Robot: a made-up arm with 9 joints. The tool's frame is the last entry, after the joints.
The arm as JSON. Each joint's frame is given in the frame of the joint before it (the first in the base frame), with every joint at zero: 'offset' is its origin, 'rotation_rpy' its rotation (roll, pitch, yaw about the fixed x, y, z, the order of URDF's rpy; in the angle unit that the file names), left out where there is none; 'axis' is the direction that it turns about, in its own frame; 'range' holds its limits. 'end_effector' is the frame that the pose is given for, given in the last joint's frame.
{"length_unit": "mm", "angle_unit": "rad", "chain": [
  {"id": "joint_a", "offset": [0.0, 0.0, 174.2], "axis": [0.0, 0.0, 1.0], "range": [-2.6, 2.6]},
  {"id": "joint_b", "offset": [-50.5, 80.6, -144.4], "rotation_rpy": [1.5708, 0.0, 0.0], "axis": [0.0, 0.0, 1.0], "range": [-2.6, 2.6]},
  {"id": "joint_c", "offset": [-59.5, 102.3, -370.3], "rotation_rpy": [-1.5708, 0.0, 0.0], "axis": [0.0, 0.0, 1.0], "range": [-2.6, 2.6]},
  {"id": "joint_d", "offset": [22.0, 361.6, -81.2], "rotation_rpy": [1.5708, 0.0, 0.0], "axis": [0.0, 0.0, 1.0], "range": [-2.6, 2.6]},
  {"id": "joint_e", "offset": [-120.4, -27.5, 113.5], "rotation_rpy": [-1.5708, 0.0, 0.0], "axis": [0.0, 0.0, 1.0], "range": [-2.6, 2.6]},
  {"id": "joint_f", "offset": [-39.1, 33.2, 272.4], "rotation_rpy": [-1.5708, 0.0, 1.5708], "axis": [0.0, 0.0, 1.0], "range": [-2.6, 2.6]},
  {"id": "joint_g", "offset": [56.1, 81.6, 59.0], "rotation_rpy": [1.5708, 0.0, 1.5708], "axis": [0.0, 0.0, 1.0], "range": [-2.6, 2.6]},
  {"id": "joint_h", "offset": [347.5, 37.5, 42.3], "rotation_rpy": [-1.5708, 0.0, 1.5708], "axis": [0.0, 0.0, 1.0], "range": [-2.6, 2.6]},
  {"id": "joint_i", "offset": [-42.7, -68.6, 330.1], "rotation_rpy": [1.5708, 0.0, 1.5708], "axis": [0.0, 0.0, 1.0], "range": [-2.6, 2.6]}
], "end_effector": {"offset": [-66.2, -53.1, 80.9], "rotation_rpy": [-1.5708, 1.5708, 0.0]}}
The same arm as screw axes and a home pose.
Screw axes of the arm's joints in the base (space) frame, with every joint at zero. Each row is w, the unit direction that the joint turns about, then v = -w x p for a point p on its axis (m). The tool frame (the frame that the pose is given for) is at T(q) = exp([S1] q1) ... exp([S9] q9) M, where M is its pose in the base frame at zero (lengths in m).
S1: w 0 0 1 v 0 0 0
S2: w 0 -1 0 v 0.0298 0 0.0505
S3: w 0 0 1 v 0.4509 0.11 0
S4: w 0 -1 0 v 0.0509 0 0.088
S5: w 0 0 1 v 0.699 0.2084 0
S6: w -1 0 0 v 0 -0.2958 0.7322
S7: w 0 1 0 v -0.2142 0 -0.3065
S8: w 0 0 1 v 0.8306 0.344 0
S9: w -1 0 0 v 0 -0.1968 0.8992
M =
1 -0.000007 -0.000004 -0.3822
0.000007 1 0.000004 0.9654
0.000004 -0.000004 1 0.1437
0 0 0 1
Joint limits (deg, base to tool): -148.97..148.97 -148.97..148.97 -148.97..148.97 -148.97..148.97 -148.97..148.97 -148.97..148.97 -148.97..148.97 -148.97..148.97 -148.97..148.97

